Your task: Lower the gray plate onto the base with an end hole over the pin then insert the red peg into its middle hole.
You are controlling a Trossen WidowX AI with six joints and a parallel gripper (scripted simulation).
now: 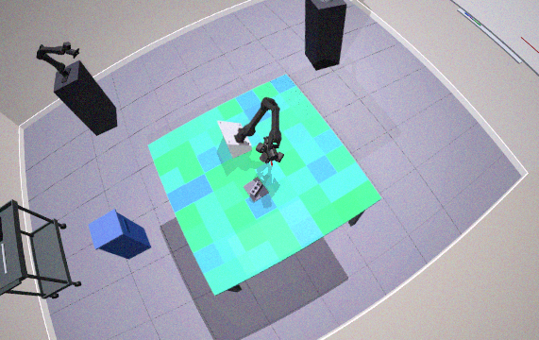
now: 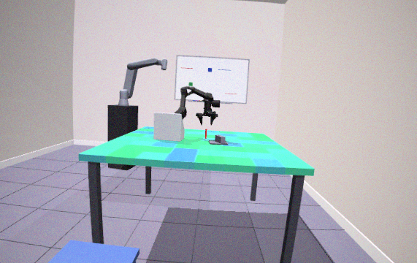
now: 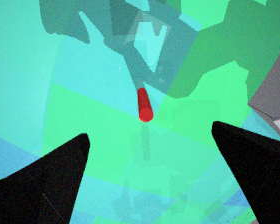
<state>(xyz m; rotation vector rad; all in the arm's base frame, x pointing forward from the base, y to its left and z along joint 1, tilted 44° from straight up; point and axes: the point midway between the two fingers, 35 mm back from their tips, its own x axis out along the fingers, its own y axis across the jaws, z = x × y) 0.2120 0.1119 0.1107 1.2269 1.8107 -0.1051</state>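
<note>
Now: gripper tip 7 cm above the red peg. Round my gripper tip: gray plate (16 cm to the right, 14 cm ahead, 7 cm below).
</note>
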